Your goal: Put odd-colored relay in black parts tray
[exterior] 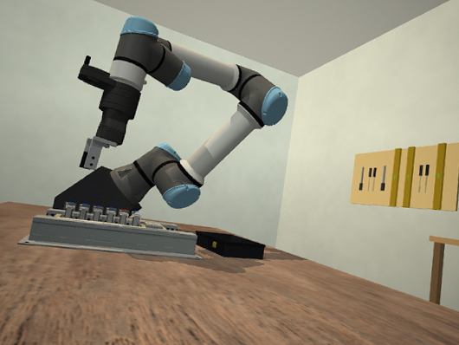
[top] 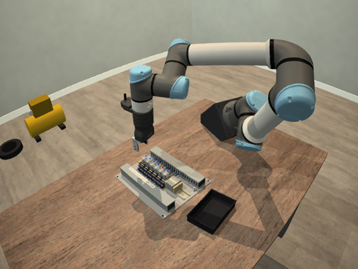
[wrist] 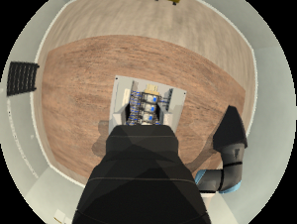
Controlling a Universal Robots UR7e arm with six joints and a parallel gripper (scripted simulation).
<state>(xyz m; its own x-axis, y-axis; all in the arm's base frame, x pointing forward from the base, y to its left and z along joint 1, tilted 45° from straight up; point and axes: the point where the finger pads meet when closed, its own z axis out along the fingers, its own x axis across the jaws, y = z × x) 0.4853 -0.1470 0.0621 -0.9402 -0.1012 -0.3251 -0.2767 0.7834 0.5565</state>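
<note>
The red-button relay lies 110 mm below my hand, 90 mm to the left of it and 30 mm behind it. Also, from my hand: grey relay panel 140 mm below, 80 mm to the left, 30 mm behind; black parts tray 350 mm to the left, 140 mm below, 60 mm behind.
</note>
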